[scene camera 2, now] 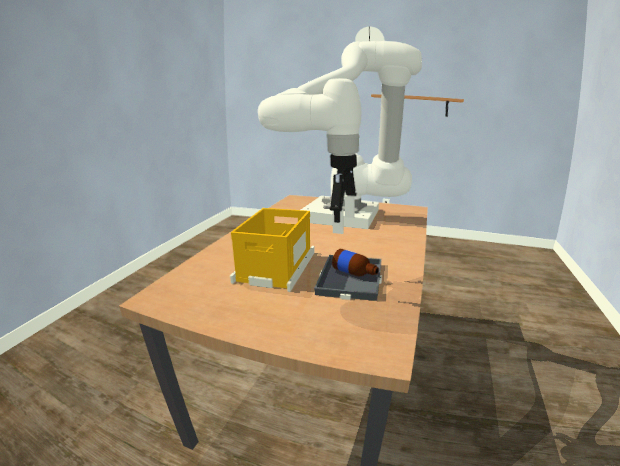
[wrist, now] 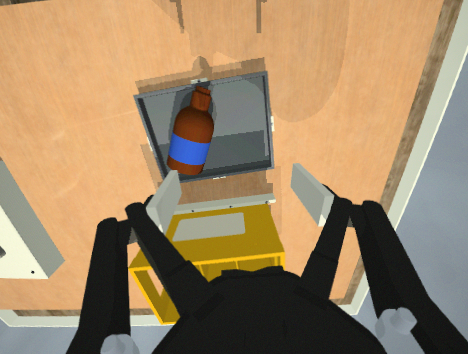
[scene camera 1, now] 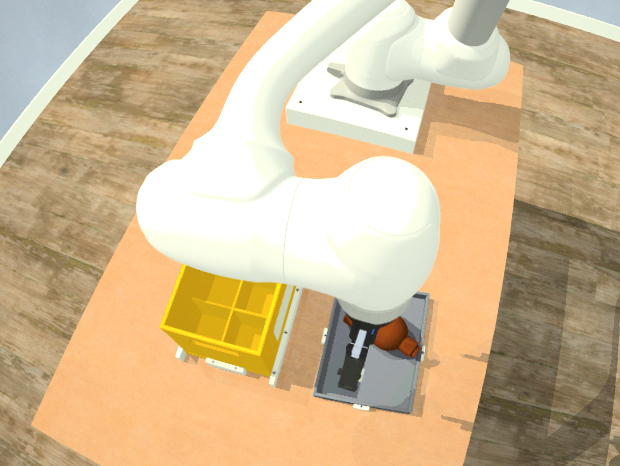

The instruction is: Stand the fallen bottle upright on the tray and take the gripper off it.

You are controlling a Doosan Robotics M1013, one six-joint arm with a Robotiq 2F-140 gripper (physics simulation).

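Pixels of known places: gripper, between the fingertips: [scene camera 2: 344, 224] [wrist: 236, 178]; arm's base, origin of its link: [scene camera 1: 372, 86].
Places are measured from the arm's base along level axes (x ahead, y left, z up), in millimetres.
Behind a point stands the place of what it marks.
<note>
The brown bottle [scene camera 1: 391, 334] @(x 614, y 279, z 24 mm) [scene camera 2: 358, 264] @(x 631, y 280, z 8 mm) [wrist: 192, 130] @(x 603, y 271, z 26 mm) with a blue label lies on its side in the grey tray [scene camera 1: 390, 381] @(x 682, y 315, z -47 mm) [scene camera 2: 328, 291] @(x 760, y 230, z -35 mm) [wrist: 240, 110] @(x 687, y 304, z -47 mm). Its neck points to the tray's right edge in both scene views and to the top edge in the wrist view. Its base is near the tray's crate side. My gripper [scene camera 2: 344, 216] @(x 676, y 244, z 153 mm) [wrist: 236, 178] @(x 676, y 244, z 153 mm) is open and empty, with its fingers wide apart. It hangs well above the tray and does not touch the bottle. In scene camera 1 the arm hides part of the gripper and the bottle's label.
A yellow crate [scene camera 1: 250, 361] @(x 775, y 71, z 50 mm) [scene camera 2: 260, 260] @(x 787, y 11, z 37 mm) [wrist: 262, 240] @(x 738, y 92, z 91 mm) with compartments stands beside the tray, left of it in both scene views. White holding strips border the crate, and small white clips sit around the tray. The arm's white base plate [scene camera 1: 345, 129] @(x 155, y -13, z -22 mm) [scene camera 2: 345, 218] @(x 148, y 54, z -10 mm) is at the table's back.
</note>
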